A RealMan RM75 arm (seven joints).
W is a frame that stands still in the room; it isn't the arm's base.
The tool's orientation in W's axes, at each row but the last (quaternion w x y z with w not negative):
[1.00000, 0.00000, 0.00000, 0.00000]
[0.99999, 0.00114, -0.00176, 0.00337]
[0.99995, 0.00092, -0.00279, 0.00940]
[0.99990, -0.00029, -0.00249, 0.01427]
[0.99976, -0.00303, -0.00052, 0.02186]
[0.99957, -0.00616, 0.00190, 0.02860]
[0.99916, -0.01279, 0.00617, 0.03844]
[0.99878, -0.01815, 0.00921, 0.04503]
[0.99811, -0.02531, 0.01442, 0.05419]
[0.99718, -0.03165, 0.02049, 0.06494]
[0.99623, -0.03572, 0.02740, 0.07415]
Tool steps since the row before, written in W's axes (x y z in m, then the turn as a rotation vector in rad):
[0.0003, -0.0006, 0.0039, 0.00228, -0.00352, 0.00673]
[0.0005, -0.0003, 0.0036, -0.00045, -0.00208, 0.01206]
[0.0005, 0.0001, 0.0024, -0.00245, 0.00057, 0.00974]
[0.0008, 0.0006, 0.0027, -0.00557, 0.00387, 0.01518]
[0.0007, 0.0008, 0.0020, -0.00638, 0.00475, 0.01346]
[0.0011, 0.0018, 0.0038, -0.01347, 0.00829, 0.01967]
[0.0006, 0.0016, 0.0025, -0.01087, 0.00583, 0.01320]
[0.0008, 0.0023, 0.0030, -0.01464, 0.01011, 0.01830]
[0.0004, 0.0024, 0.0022, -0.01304, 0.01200, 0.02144]
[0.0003, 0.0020, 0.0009, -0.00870, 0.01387, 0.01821]
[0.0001, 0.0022, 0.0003, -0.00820, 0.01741, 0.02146]
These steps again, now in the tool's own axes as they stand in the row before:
[0.0003, -0.0006, 0.0039, 0.00228, -0.00352, 0.00673]
[0.0005, -0.0003, 0.0036, -0.00042, -0.00205, 0.01207]
[0.0005, 0.0001, 0.0024, -0.00238, 0.00063, 0.00975]
[0.0008, 0.0006, 0.0027, -0.00538, 0.00402, 0.01521]
[0.0007, 0.0008, 0.0020, -0.00615, 0.00494, 0.01350]
[0.0012, 0.0017, 0.0038, -0.01306, 0.00881, 0.01972]
[0.0007, 0.0015, 0.0025, -0.01057, 0.00632, 0.01322]
[0.0009, 0.0021, 0.0031, -0.01404, 0.01074, 0.01841]
[0.0006, 0.0022, 0.0023, -0.01234, 0.01228, 0.02169]
[0.0005, 0.0019, 0.0010, -0.00766, 0.01376, 0.01875]
[0.0004, 0.0021, 0.0005, -0.00684, 0.01696, 0.02228]

